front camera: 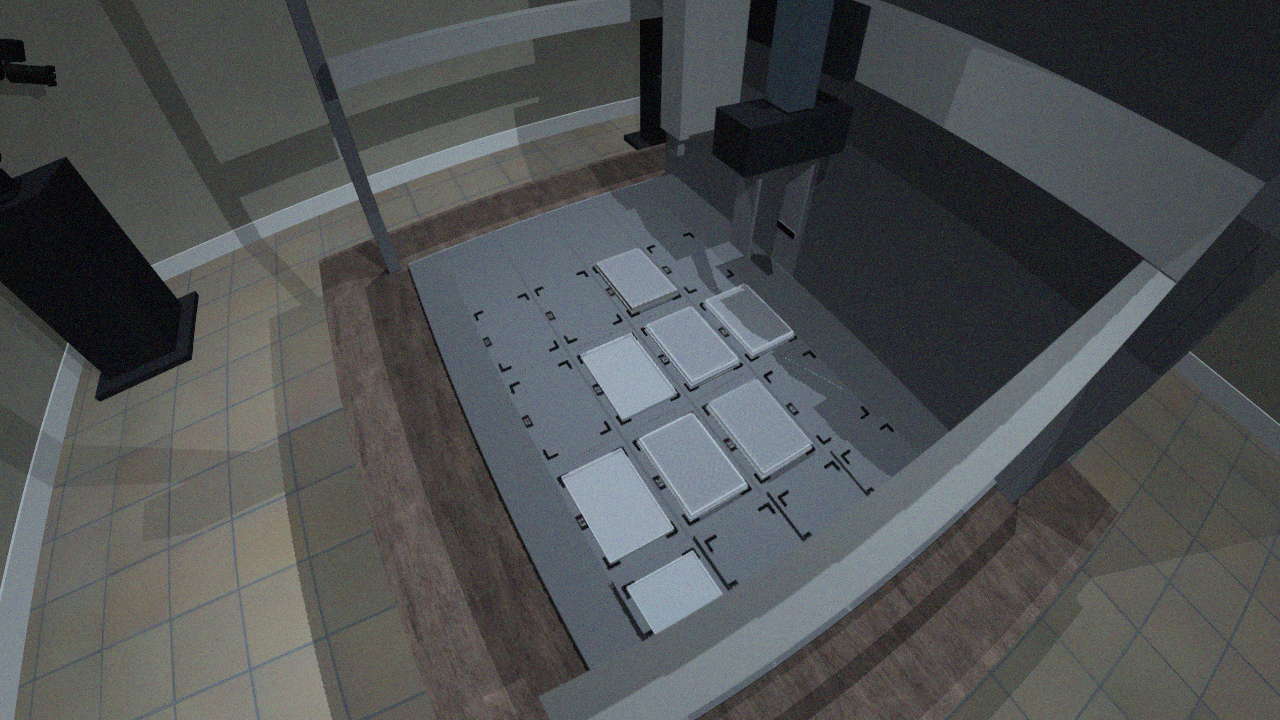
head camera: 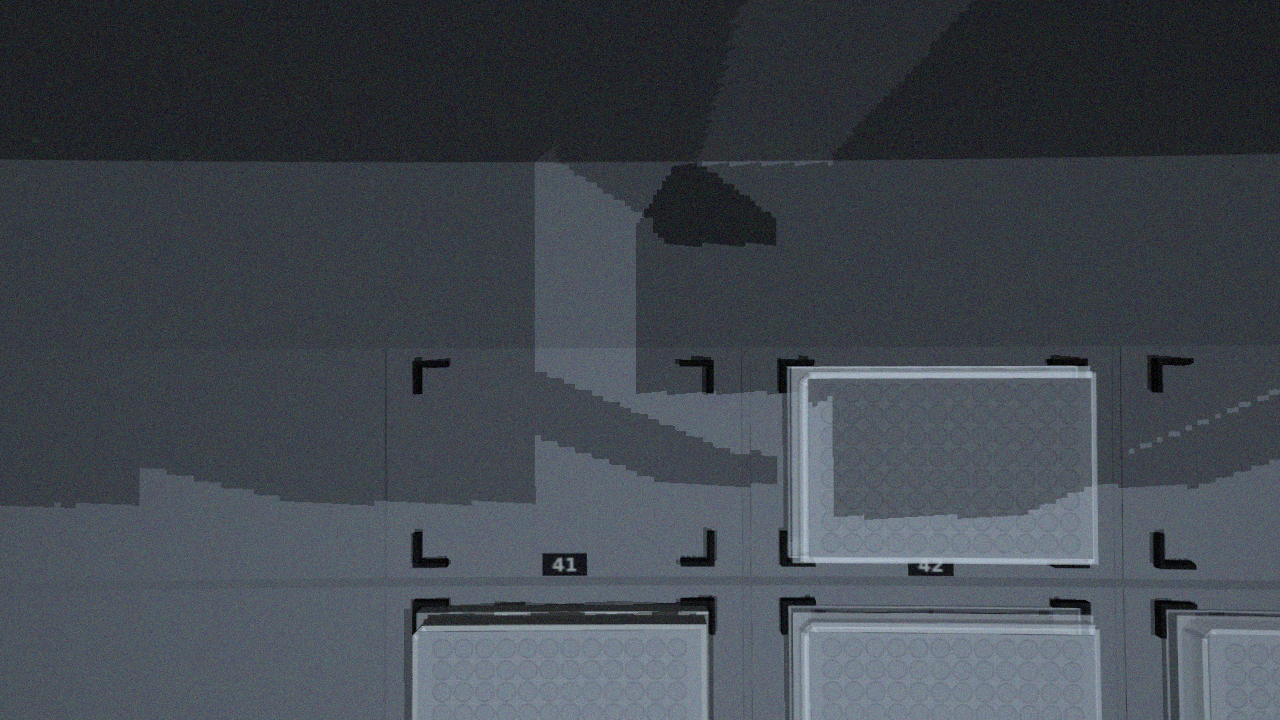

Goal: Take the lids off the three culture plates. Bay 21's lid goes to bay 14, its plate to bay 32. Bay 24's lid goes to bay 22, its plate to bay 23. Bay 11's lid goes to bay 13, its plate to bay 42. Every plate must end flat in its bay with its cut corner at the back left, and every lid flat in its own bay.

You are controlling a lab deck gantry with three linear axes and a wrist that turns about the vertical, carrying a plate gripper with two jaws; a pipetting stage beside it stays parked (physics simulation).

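The plate in bay 42 lies flat with wells showing and no lid; its cut corner is at the back left. The plate in bay 32 also has its cut corner at the back left. A plate lies in bay 23; its corner cut is too small to tell. Smooth lids lie flat in bay 22, bay 13 and bay 14, the last partly behind the front rail. My gripper is open and empty, raised behind bay 42 near the deck's back; its jaws do not show in the head view.
Other plates lie in bay 31 and bay 33. Corner brackets mark bay 41, where no plate lies. A pale rail crosses the front of the deck, and a thin post stands at the far left corner.
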